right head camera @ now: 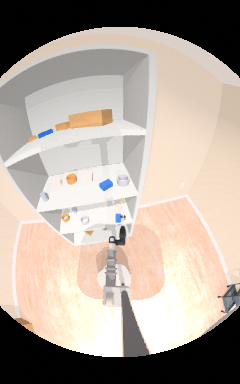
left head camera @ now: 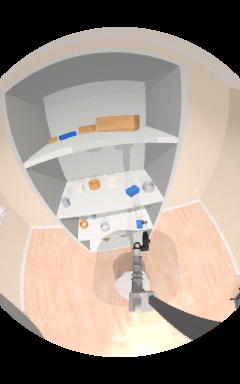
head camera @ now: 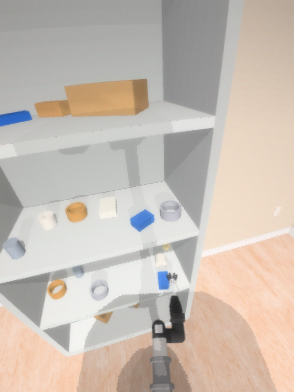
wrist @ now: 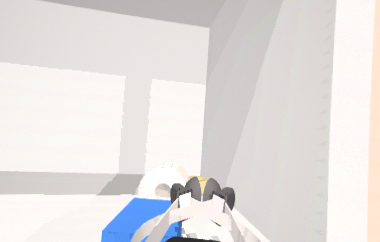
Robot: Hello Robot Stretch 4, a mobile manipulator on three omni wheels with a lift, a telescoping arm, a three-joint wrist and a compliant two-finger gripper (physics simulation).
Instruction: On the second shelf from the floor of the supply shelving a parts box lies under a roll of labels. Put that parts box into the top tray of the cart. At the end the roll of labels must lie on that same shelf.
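Places are measured from the robot's base along level axes (x right, y ahead, z up), in centimetres.
Where they show: gripper, fingertip midpoint: (right head camera: 122, 214) (left head camera: 143, 219) (head camera: 171, 272) (wrist: 202, 191).
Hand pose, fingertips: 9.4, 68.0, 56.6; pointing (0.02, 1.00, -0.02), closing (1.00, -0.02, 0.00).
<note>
After its pixels a point has its place, as x, y, z.
The blue parts box (head camera: 163, 280) @[4.3, 64.7, 54.6] (left head camera: 139, 224) @[4.5, 63.6, 54.6] (right head camera: 118, 218) @[5.1, 63.8, 54.6] (wrist: 142, 217) @[3.8, 64.6, 54.6] lies on the right part of the second shelf from the floor (head camera: 131, 275) @[-15.1, 71.2, 50.6]. The white roll of labels (head camera: 160, 259) @[3.6, 76.9, 57.6] (wrist: 165, 176) @[4.1, 75.5, 56.3] is right behind the box in the wrist view, its lower part hidden by it; I cannot tell whether it touches the box. My gripper (head camera: 172, 278) @[9.4, 68.0, 56.6] (wrist: 202, 191) @[9.4, 68.0, 56.6] is shut, its fingertips together with nothing seen between them, just right of the box. The cart (right head camera: 231, 299) is dark grey, at the right edge of the right head view.
A small yellow ring (wrist: 199, 179) @[8.9, 92.8, 52.7] (head camera: 166, 247) @[8.6, 89.7, 52.8] stands behind the fingertips. The shelving's right side wall (wrist: 280, 140) @[18.1, 70.0, 62.7] is close to the right of my gripper. A grey ring (head camera: 99, 290) and an orange ring (head camera: 57, 289) @[-59.9, 63.7, 50.6] are farther left on that shelf. The shelf above holds another blue box (head camera: 142, 220) @[-4.3, 66.9, 100.3].
</note>
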